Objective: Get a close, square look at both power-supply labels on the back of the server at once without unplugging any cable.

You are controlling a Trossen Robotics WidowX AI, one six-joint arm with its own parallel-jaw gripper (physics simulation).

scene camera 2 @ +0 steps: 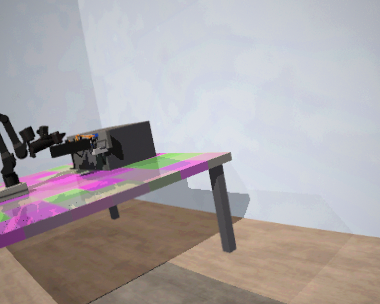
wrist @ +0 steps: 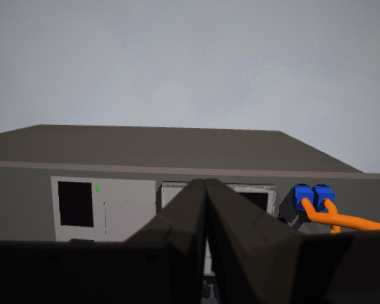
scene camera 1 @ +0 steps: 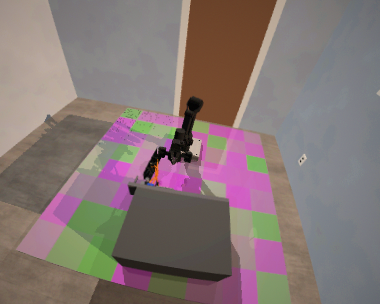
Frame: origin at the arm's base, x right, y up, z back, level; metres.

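Where they show: gripper, between the fingertips: (scene camera 2: 65, 133) (wrist: 204, 191) (scene camera 1: 173, 164); arm's base, origin of its link: (scene camera 2: 12, 185) (scene camera 1: 184, 148).
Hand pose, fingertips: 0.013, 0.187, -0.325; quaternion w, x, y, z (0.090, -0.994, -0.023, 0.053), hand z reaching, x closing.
Observation:
Things, the pixels of their centre, and the offset from my fingertips, as dx, dy, dz. "spot": a spot on its surface instead.
- left power supply, a spot on its surface: (wrist: 75, 179) spot: -0.108, -0.036, -0.124
- pale label, a spot on its surface: (wrist: 129, 215) spot: -0.064, -0.064, -0.126
- right power supply, a spot on its surface: (wrist: 271, 200) spot: +0.046, -0.045, -0.124
- black jointed bar, middle of its body: (scene camera 2: 72, 145) (scene camera 1: 153, 163) +0.117, -0.064, +0.022
The grey server (scene camera 1: 175, 232) (scene camera 2: 134, 145) (wrist: 165, 150) stands on the table, its back facing the arm. In the wrist view the left power supply (wrist: 75, 179) has a dark square, a green light and a pale label (wrist: 129, 215), whose lower right is cut off by the fingers. The right power supply (wrist: 271, 200) is largely hidden behind the fingers; its label cannot be made out. My gripper (scene camera 2: 64, 136) (wrist: 204, 191) is shut and empty, in front of the back panel. Two blue plugs (wrist: 303, 197) with orange cables (wrist: 345, 220) (scene camera 2: 86, 136) sit in the panel at the right.
A black jointed bar (scene camera 1: 151, 165) (scene camera 2: 70, 148) sticks out from the server's back beside the orange cables, near the gripper. The arm's pale base (scene camera 1: 197, 148) (scene camera 2: 14, 191) stands on the checkered table (scene camera 1: 265, 225) (scene camera 2: 200, 169). A wall outlet (scene camera 1: 302, 159) is at the right.

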